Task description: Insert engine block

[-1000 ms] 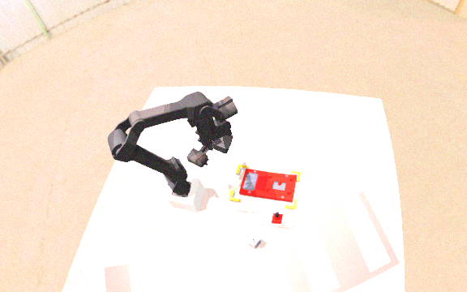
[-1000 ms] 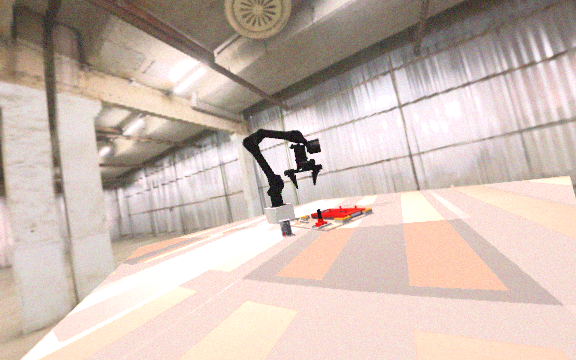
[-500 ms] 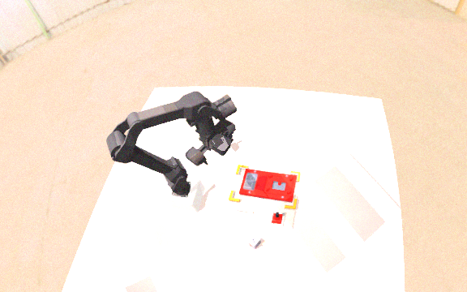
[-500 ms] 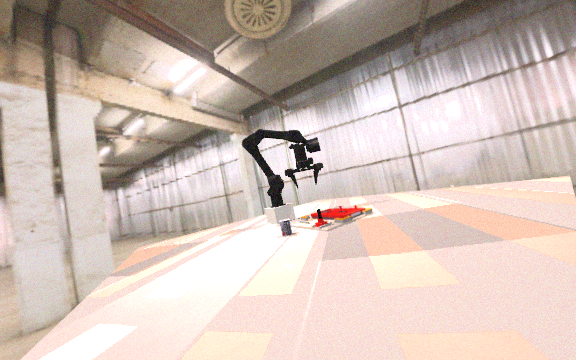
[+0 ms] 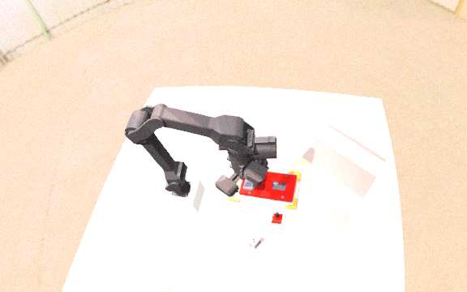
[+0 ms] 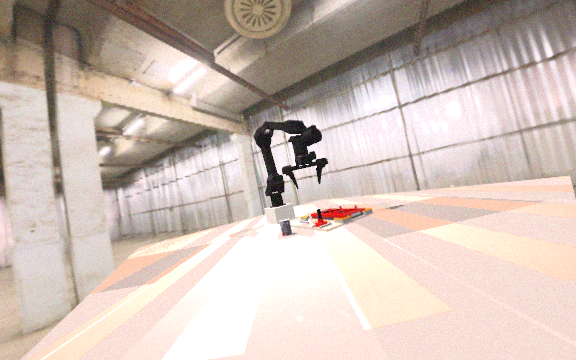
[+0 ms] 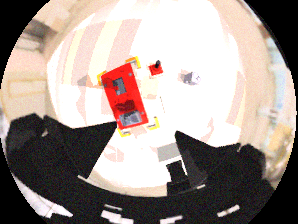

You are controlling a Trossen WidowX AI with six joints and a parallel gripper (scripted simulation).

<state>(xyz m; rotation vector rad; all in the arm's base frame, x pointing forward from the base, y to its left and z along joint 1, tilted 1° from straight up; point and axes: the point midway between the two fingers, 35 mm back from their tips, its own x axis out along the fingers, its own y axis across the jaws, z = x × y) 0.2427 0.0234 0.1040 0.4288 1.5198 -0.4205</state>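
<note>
My gripper tip is now 170 mm to the left of the grey engine block, 120 mm above it and 40 mm short of it.
</note>
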